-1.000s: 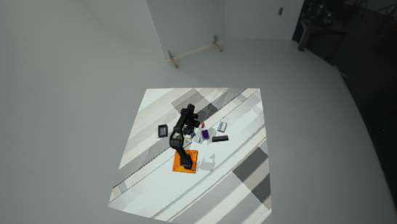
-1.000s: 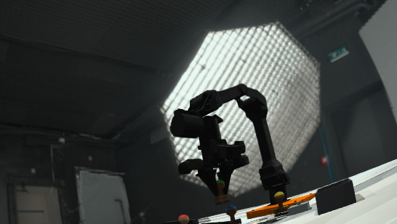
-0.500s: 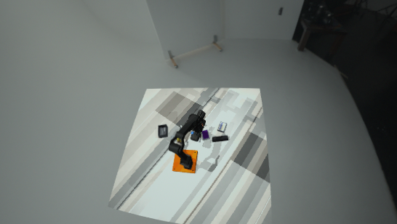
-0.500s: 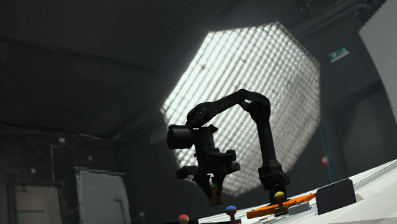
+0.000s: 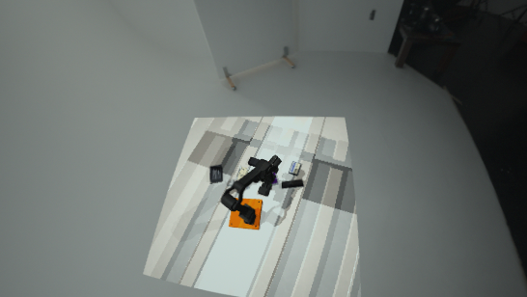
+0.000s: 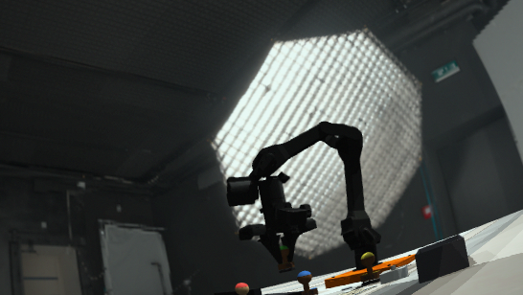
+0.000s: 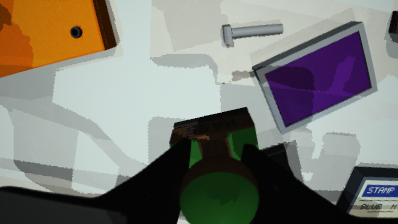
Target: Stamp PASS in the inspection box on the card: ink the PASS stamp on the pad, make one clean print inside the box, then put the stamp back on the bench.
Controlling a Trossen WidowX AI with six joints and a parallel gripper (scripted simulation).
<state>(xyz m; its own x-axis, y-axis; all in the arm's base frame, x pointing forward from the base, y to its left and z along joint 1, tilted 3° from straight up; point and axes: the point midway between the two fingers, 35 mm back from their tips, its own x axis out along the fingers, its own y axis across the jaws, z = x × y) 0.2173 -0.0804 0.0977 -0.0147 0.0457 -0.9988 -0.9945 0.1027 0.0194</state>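
Right now the grey bolt is 2 cm ahead of my gripper tip, 5 cm to the left of it and 9 cm below it. From my gripper tip the other things lie so: green-knobbed stamp right at my gripper tip; purple ink pad 9 cm ahead, 1 cm to the left, 9 cm below; blue-knobbed stamp 6 cm ahead, 12 cm to the left, 7 cm below.
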